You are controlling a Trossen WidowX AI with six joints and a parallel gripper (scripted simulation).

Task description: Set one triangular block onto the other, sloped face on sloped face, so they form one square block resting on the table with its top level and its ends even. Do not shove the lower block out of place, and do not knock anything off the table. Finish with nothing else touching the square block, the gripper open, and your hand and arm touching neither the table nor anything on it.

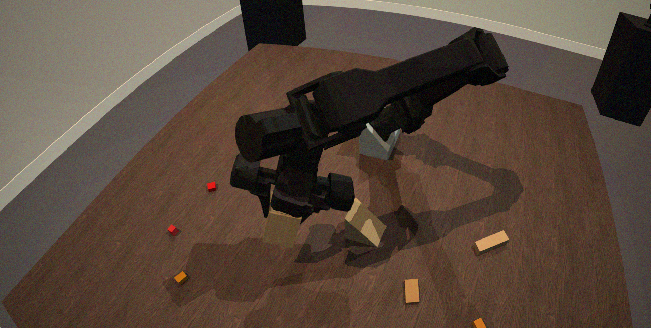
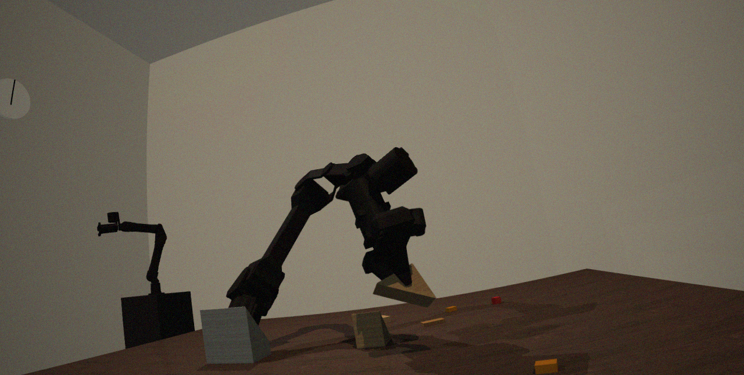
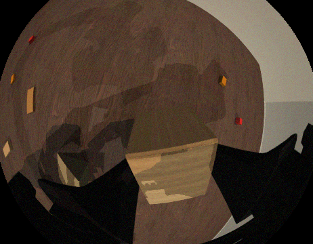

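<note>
Now: the tan triangular block 1 cm to the left of my gripper tip and 1 cm above it. The rest, counted from my gripper tip: tan wooden triangular block (10 cm to the left, 9 cm below, 9 cm behind); then tan plank (37 cm to the left, 14 cm behind, 10 cm below).
</note>
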